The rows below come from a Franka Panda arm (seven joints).
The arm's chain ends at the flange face. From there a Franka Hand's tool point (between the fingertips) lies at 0.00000 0.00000 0.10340 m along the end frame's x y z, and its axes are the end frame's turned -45 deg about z.
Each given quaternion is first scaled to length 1.
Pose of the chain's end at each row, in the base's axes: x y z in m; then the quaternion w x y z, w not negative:
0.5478 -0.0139 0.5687 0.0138 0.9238 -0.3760 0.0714
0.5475 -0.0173 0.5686 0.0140 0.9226 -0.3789 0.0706
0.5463 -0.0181 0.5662 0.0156 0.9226 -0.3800 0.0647
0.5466 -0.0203 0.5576 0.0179 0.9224 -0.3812 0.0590
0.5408 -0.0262 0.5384 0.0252 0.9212 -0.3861 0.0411
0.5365 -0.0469 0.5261 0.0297 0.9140 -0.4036 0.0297
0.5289 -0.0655 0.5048 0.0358 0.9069 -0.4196 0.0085
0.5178 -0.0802 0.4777 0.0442 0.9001 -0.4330 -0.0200
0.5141 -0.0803 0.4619 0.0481 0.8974 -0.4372 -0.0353
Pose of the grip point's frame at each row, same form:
0.5604 -0.0221 0.4664 0.0401 0.9973 0.0061 0.0607
0.5599 -0.0255 0.4663 0.0400 0.9974 0.0030 0.0599
0.5574 -0.0262 0.4637 0.0392 0.9978 0.0020 0.0538
0.5564 -0.0284 0.4550 0.0391 0.9981 0.0008 0.0477
0.5466 -0.0343 0.4355 0.0390 0.9988 -0.0042 0.0283
0.5396 -0.0550 0.4231 0.0388 0.9989 -0.0231 0.0161
0.5274 -0.0730 0.4017 0.0363 0.9985 -0.0406 -0.0058
0.5101 -0.0866 0.3748 0.0332 0.9973 -0.0556 -0.0354
0.5032 -0.0860 0.3592 0.0309 0.9964 -0.0605 -0.0510

